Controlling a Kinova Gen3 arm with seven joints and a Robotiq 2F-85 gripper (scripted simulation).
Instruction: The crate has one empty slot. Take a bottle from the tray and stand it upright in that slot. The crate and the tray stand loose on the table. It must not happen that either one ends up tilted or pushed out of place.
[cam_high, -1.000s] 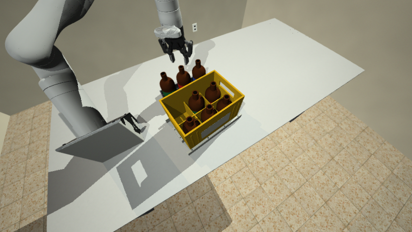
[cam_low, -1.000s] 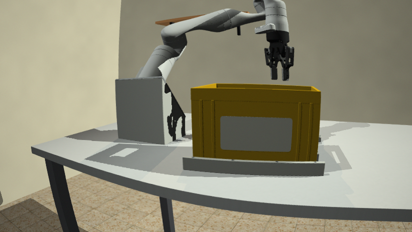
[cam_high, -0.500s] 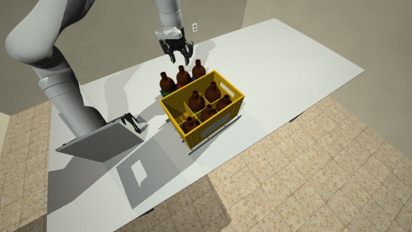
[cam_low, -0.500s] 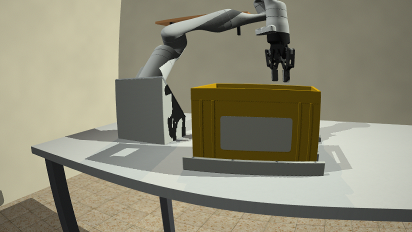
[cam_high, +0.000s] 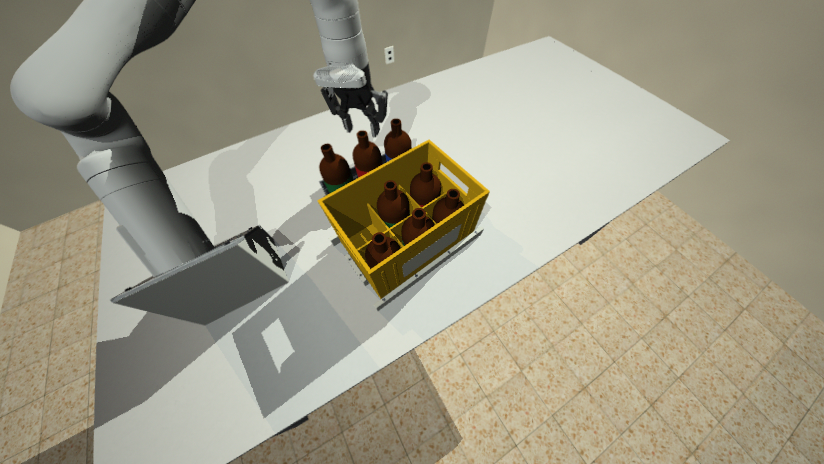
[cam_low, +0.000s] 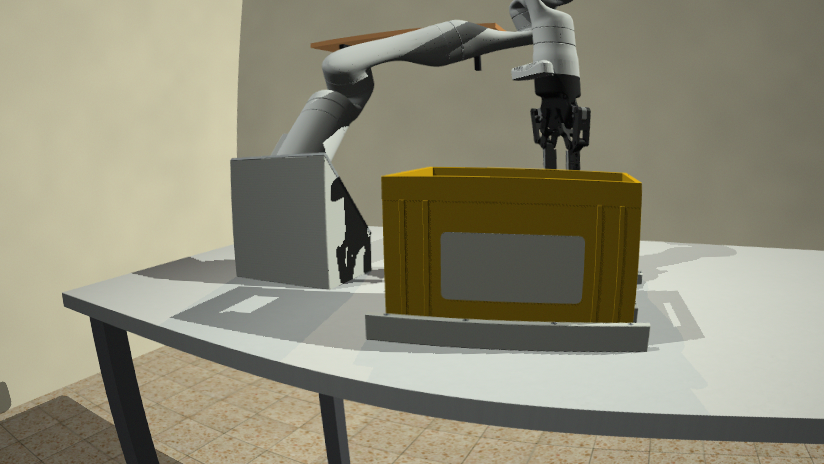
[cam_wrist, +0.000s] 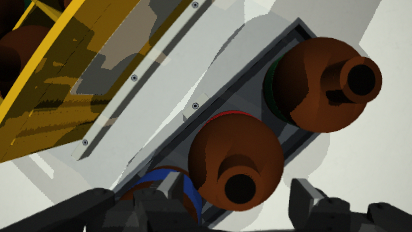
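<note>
Now: hand 160 mm above the tray. Round my hand: yellow crate 40 mm behind, 220 mm to the right, 90 mm below.
</note>
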